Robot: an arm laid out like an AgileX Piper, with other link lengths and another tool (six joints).
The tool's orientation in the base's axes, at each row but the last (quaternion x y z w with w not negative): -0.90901, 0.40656, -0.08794, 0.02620; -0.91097, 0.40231, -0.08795, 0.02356; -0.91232, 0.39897, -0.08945, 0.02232; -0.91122, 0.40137, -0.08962, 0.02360; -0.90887, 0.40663, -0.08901, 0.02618; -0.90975, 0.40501, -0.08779, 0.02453; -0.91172, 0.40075, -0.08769, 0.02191; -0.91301, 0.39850, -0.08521, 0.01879; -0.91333, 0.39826, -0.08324, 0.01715; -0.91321, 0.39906, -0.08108, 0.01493; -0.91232, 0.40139, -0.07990, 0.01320; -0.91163, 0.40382, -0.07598, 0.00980; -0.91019, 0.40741, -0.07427, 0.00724
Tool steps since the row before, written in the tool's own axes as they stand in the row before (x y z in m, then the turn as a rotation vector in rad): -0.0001, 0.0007, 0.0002, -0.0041, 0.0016, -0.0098; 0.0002, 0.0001, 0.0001, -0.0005, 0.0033, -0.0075; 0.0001, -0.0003, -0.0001, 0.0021, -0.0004, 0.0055; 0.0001, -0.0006, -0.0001, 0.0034, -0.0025, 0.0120; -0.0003, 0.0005, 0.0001, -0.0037, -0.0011, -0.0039; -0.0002, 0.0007, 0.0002, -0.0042, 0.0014, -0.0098; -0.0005, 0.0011, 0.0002, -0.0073, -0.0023, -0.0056; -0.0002, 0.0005, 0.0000, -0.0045, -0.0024, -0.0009; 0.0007, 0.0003, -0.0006, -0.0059, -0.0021, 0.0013; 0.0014, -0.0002, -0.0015, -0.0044, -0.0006, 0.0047; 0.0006, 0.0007, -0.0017, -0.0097, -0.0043, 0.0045; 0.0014, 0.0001, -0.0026, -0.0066, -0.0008, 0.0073; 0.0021, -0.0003, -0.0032, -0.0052, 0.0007, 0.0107
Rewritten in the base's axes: -0.0005, -0.0004, -0.0003, -0.0056, 0.0022, 0.0089; 0.0001, -0.0002, -0.0001, -0.0041, -0.0017, 0.0069; 0.0003, 0.0001, 0.0001, 0.0027, -0.0014, -0.0051; 0.0005, 0.0003, 0.0002, 0.0063, -0.0012, -0.0110; -0.0005, -0.0001, -0.0002, -0.0023, 0.0036, 0.0034; -0.0006, -0.0003, -0.0003, -0.0055, 0.0024, 0.0089; -0.0011, -0.0004, -0.0004, -0.0042, 0.0071, 0.0047; -0.0005, -0.0002, -0.0001, -0.0014, 0.0050, 0.0005; 0.0002, -0.0007, 0.0007, -0.0022, 0.0057, -0.0019; 0.0008, -0.0008, 0.0017, -0.0018, 0.0035, -0.0052; -0.0004, -0.0008, 0.0017, -0.0026, 0.0099, -0.0054; 0.0005, -0.0010, 0.0027, -0.0027, 0.0051, -0.0080; 0.0012, -0.0012, 0.0035, -0.0024, 0.0029, -0.0113
